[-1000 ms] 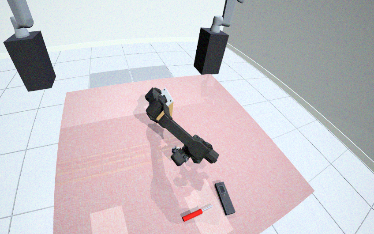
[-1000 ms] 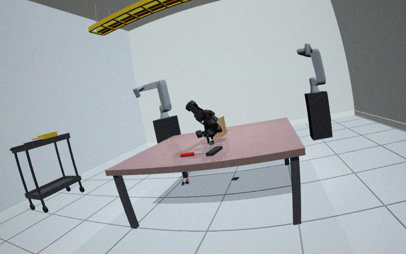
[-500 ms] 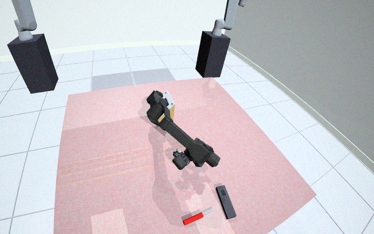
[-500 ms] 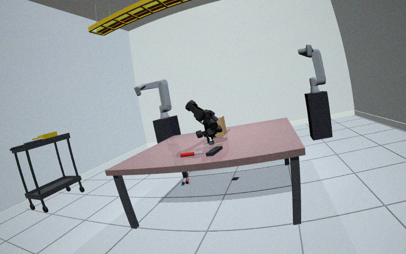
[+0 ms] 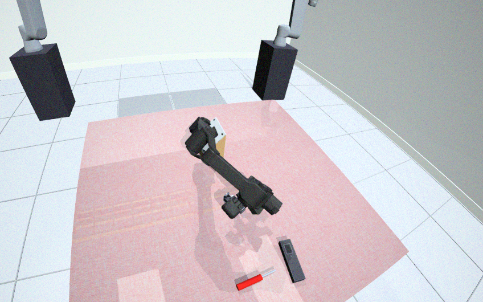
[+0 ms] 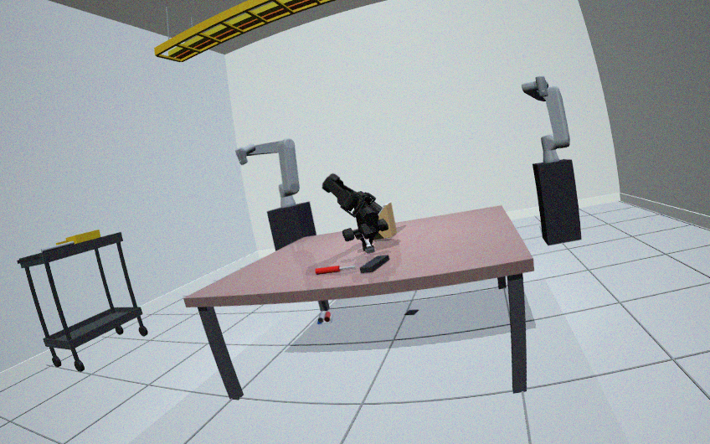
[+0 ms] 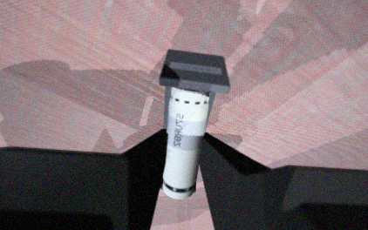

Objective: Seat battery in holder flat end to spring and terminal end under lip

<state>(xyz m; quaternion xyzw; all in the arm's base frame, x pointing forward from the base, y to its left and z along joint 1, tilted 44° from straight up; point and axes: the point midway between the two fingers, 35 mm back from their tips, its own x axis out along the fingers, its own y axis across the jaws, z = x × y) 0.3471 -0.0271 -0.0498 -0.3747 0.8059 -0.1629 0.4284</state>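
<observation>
My gripper tip is 1 cm below the white battery. From my gripper tip the other things lie so: black remote-like block: 30 cm ahead, 11 cm to the left, 1 cm below; then red-handled screwdriver: 31 cm ahead, 3 cm to the right, 1 cm below.
</observation>
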